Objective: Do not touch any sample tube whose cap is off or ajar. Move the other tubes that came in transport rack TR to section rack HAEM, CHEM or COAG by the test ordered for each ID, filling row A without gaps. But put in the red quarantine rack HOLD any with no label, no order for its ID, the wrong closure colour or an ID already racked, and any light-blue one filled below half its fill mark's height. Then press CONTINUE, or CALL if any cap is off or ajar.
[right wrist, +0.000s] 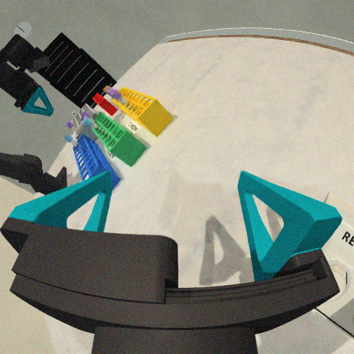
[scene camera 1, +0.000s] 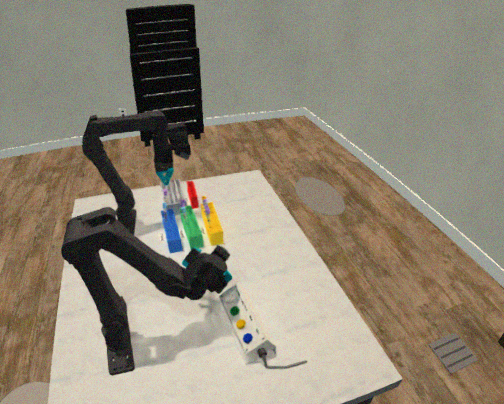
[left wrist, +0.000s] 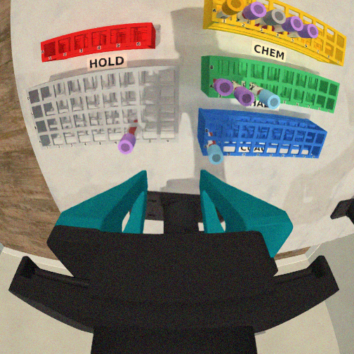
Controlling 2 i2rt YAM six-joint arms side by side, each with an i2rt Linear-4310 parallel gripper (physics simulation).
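Frame: origin at the left arm's base, x left, y ahead, z down, level; metres.
Seen in the pictures: left gripper, fingertip midpoint: (scene camera 1: 165,182); left arm's base, link origin: (scene camera 1: 126,225); right arm's base, link origin: (scene camera 1: 119,343).
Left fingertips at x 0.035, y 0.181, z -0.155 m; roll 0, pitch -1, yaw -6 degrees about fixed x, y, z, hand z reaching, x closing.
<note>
Offsets run from my left fingertips to a thing's top centre. "spot": to the spot under its first point.
My left gripper (scene camera 1: 165,183) (left wrist: 173,177) is partly open and empty, above the near side of the racks. The grey transport rack (left wrist: 176,102) holds one purple-capped tube (left wrist: 127,143) in its near row. Blue COAG {spot: dx -0.237, dy +0.016, dz +0.124 m} (scene camera 1: 175,245) (left wrist: 202,131) holds a light-blue-capped tube (left wrist: 215,154) at its left end. Green HAEM {spot: dx -0.229, dy +0.092, dz +0.124 m} (scene camera 1: 196,241) (left wrist: 205,75) holds two purple-capped tubes and a light-blue-capped one (left wrist: 270,100). Yellow CHEM {dx -0.123, dy +0.159, dz +0.098 m} (scene camera 1: 216,233) (left wrist: 207,17) holds orange-, purple- and grey-capped tubes. Red HOLD (scene camera 1: 193,195) (left wrist: 154,36) shows no tubes. My right gripper (right wrist: 174,178) is wide open and empty. Tube labels are unreadable.
A white button box {dx -0.619, dy +0.197, dz +0.072 m} (scene camera 1: 237,344) with green {dx -0.598, dy +0.171, dz +0.081 m} (scene camera 1: 234,310), yellow {dx -0.647, dy +0.179, dz +0.081 m} (scene camera 1: 241,324) and blue {dx -0.696, dy +0.188, dz +0.081 m} (scene camera 1: 247,338) buttons lies below the right gripper in the scene view, its cable trailing right. Part of the box shows at the right wrist view's right edge. A black cabinet (scene camera 1: 167,75) stands behind the table.
</note>
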